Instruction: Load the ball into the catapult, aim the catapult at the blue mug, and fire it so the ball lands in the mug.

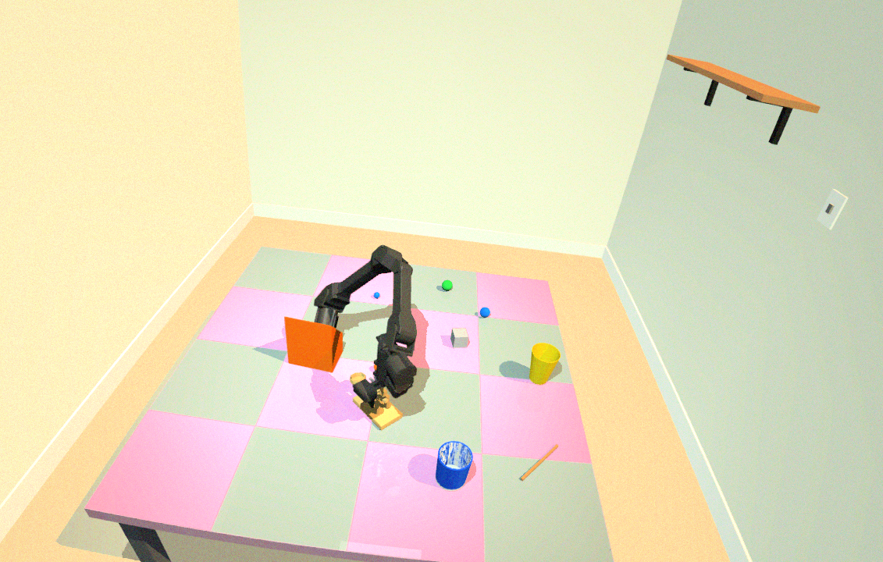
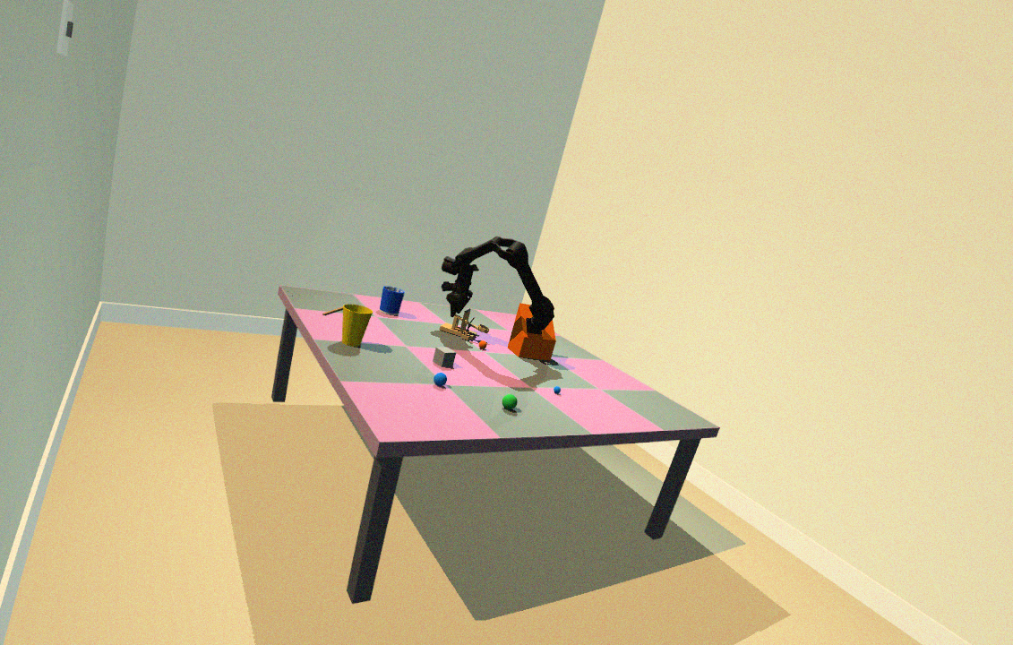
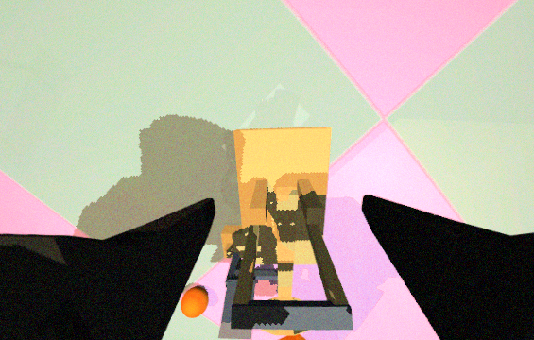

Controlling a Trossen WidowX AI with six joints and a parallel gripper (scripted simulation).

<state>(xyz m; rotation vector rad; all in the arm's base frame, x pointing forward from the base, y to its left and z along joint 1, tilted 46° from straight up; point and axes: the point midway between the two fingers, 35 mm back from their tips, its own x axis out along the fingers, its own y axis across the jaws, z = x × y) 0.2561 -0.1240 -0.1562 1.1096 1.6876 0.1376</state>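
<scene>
The orange ball is 18 cm to the left of my gripper tip, 6 cm below it and 6 cm behind it. From my gripper tip the other things lie so: grey cube: 40 cm to the left, 17 cm ahead, 5 cm below; then wooden stick: 47 cm ahead, 7 cm below, 5 cm to the right; then blue mug: 23 cm ahead, 16 cm to the right, 4 cm below.
</scene>
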